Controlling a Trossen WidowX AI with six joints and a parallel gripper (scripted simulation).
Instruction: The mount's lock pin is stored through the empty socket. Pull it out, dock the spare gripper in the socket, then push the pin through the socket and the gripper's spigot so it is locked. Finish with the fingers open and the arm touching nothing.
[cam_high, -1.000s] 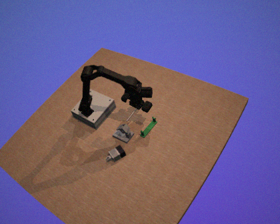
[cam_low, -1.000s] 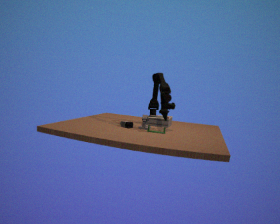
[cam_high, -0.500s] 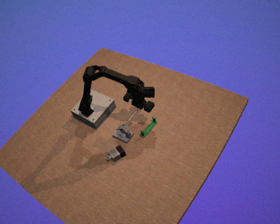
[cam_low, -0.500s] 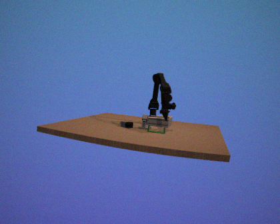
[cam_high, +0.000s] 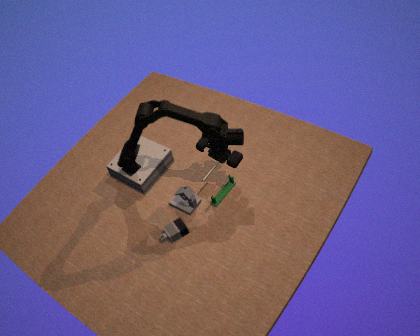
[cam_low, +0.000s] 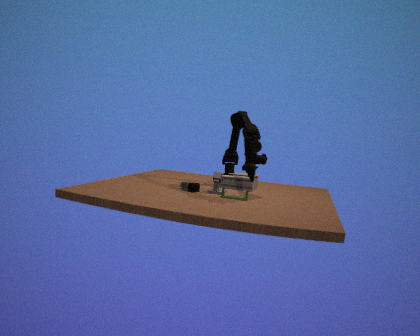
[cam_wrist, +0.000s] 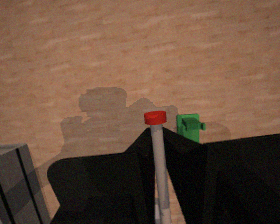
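The green rack lies 60 mm ahead of my gripper tip, 70 mm to the right of it and 70 mm below it. Also, from my gripper tip: spare gripper 40 mm ahead, 340 mm to the right, 70 mm below; then grey mount 20 mm behind, 200 mm to the right, 40 mm below.
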